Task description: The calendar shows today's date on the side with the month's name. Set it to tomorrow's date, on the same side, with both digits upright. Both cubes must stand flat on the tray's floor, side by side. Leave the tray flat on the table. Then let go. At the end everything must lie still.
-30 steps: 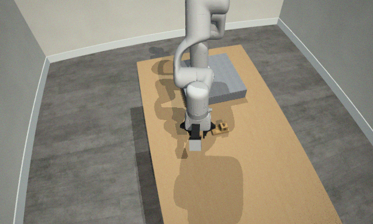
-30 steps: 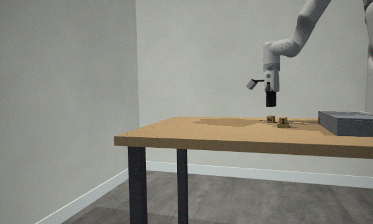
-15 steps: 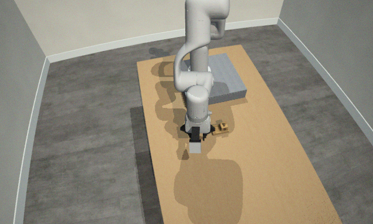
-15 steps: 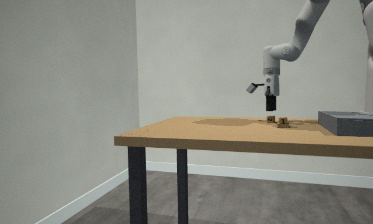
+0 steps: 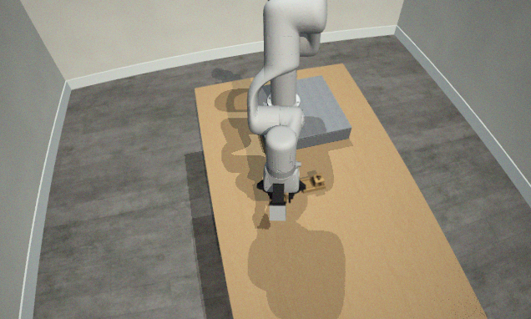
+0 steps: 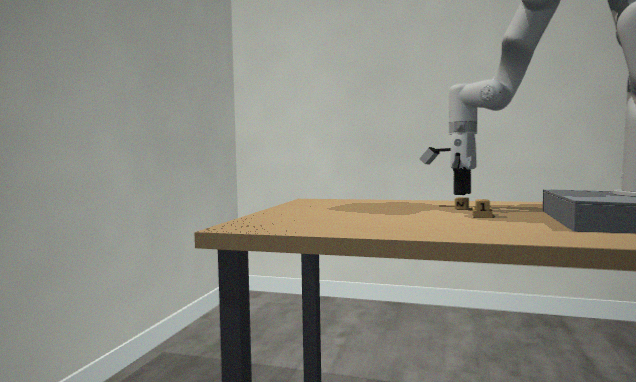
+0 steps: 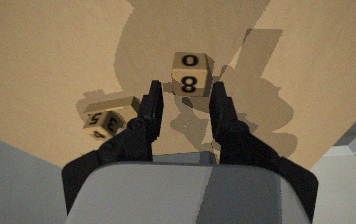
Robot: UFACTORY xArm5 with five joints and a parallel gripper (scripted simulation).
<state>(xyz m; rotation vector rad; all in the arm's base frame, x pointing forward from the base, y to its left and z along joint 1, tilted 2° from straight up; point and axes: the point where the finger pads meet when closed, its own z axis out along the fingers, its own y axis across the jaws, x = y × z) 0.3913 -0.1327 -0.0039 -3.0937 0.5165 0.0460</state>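
The wooden cube is 50 mm below my hand. The rest, counted from my hand: wooden tray: 40 mm behind, 120 mm to the left, 50 mm below.
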